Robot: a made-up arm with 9 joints.
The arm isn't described. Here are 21 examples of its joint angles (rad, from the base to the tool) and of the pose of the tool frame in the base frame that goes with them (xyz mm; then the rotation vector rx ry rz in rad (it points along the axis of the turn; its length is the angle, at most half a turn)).
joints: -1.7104 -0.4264 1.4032 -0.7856 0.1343 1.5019 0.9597 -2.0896 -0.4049
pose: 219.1 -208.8 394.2 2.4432 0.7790 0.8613
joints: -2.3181 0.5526 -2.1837 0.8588 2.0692 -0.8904 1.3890 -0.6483 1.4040
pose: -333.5 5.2 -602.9 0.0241 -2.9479 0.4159
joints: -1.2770 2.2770 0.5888 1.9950 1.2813 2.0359 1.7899 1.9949 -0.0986
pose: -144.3 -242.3 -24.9 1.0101 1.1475 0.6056
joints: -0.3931 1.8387 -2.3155 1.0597 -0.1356 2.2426 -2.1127 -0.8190 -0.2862
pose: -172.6 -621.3 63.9 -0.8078 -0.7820 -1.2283
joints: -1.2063 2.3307 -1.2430 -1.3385 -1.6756 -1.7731 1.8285 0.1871 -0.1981
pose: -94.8 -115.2 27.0 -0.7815 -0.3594 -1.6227
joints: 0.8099 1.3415 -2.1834 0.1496 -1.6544 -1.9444 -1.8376 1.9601 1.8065
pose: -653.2 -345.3 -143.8 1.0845 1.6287 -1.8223
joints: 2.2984 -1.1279 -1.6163 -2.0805 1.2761 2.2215 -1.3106 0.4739 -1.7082
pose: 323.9 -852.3 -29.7 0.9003 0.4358 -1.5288
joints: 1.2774 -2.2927 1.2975 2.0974 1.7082 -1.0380 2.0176 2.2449 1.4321
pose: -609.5 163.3 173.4 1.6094 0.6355 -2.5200
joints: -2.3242 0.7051 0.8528 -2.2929 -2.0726 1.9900 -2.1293 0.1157 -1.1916
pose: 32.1 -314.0 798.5 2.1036 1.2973 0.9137
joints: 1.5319 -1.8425 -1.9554 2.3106 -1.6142 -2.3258 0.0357 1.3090 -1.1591
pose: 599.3 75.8 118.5 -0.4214 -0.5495 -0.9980
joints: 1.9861 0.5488 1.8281 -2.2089 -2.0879 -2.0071 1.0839 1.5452 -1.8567
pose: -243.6 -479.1 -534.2 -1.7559 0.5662 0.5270
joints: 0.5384 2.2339 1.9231 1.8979 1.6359 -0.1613 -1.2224 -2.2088 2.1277
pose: 576.8 -179.5 -192.6 1.2091 0.5851 -0.7177
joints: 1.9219 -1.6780 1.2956 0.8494 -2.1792 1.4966 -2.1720 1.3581 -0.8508
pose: 187.1 -52.8 1035.2 2.3060 0.3175 1.9479
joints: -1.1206 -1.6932 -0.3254 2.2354 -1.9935 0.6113 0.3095 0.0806 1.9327
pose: 470.4 -24.2 -57.6 -0.8307 -0.6626 -0.1677
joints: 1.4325 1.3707 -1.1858 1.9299 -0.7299 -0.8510 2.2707 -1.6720 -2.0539
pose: 313.6 84.2 72.3 -0.3963 -0.4697 0.8106
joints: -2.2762 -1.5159 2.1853 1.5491 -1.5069 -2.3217 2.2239 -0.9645 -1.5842
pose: 15.0 201.8 70.6 2.3035 -0.2624 1.3924
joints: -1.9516 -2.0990 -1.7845 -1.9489 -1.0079 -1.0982 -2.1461 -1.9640 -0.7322
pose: -115.6 -703.1 -100.2 1.6839 -2.3966 -0.1612
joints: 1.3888 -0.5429 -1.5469 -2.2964 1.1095 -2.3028 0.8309 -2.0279 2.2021
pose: 140.2 -801.9 -637.2 1.8674 -0.3931 -1.6384
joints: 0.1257 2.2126 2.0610 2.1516 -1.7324 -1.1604 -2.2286 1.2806 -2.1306
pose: -32.7 -718.2 178.9 -1.2700 1.3318 -2.4573
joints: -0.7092 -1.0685 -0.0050 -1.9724 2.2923 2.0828 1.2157 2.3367 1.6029
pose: -359.0 -652.2 -372.1 1.5199 2.3558 -0.2194
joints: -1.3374 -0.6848 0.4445 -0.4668 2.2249 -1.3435 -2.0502 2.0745 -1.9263
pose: 184.5 -1167.9 -385.8 2.5886 -0.8676 -0.6004
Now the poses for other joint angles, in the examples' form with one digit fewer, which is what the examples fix.
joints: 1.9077 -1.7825 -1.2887 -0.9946 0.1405 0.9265 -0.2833 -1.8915 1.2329
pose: 88 2 444 -0.572 -1.412 0.345
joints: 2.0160 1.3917 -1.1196 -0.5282 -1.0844 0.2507 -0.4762 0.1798 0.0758
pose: 108 -22 378 -1.462 -1.635 -0.782
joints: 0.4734 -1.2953 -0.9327 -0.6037 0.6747 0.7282 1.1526 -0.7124 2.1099
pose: -325 -336 581 0.710 -1.535 -0.358
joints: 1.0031 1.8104 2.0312 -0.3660 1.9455 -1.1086 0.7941 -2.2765 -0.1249
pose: 1097 -205 -31 -0.696 0.105 0.123
